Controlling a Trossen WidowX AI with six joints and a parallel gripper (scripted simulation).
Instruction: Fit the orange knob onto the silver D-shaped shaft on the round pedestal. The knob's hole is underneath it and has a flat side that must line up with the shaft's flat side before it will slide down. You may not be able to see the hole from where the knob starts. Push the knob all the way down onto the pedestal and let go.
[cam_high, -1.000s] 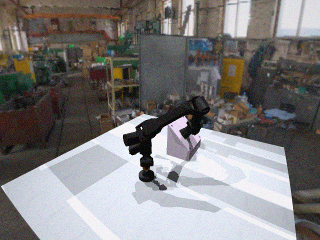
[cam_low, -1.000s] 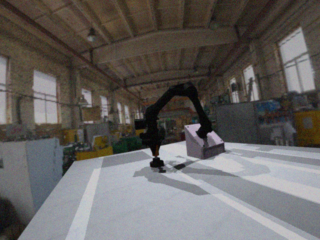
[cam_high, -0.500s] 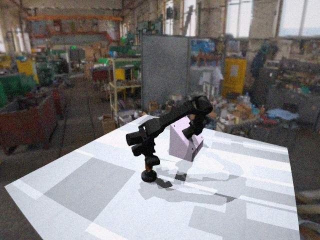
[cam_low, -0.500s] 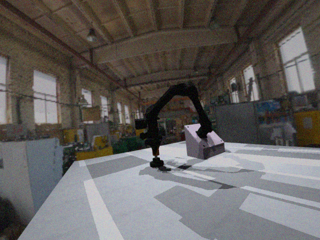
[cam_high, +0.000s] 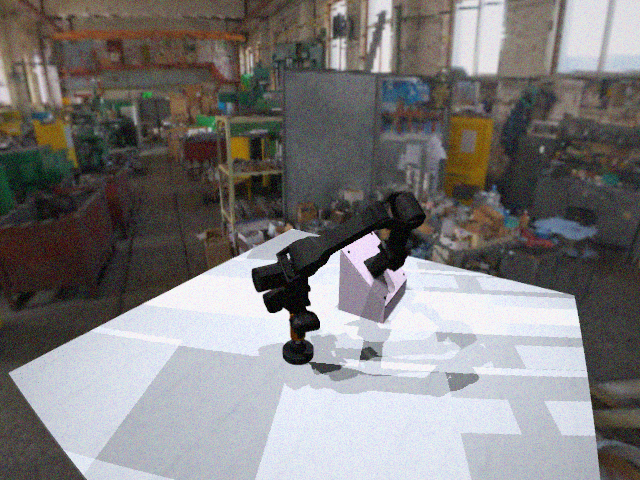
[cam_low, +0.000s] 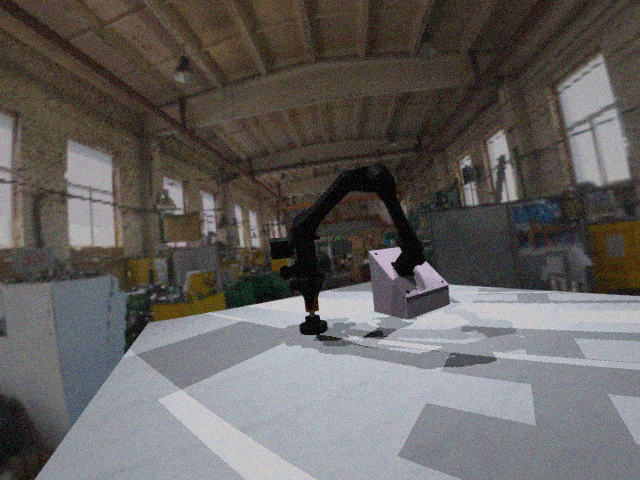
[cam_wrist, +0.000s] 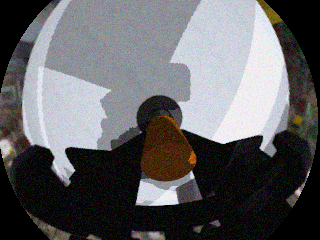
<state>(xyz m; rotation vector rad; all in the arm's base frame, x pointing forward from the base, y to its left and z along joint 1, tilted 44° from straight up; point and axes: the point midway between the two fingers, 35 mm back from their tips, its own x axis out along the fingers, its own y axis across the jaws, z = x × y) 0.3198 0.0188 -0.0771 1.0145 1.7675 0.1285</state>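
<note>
Now: gripper tip 40 mm above the round black pedestal. Also, from my gripper tip: orange knob 30 mm above.
</note>
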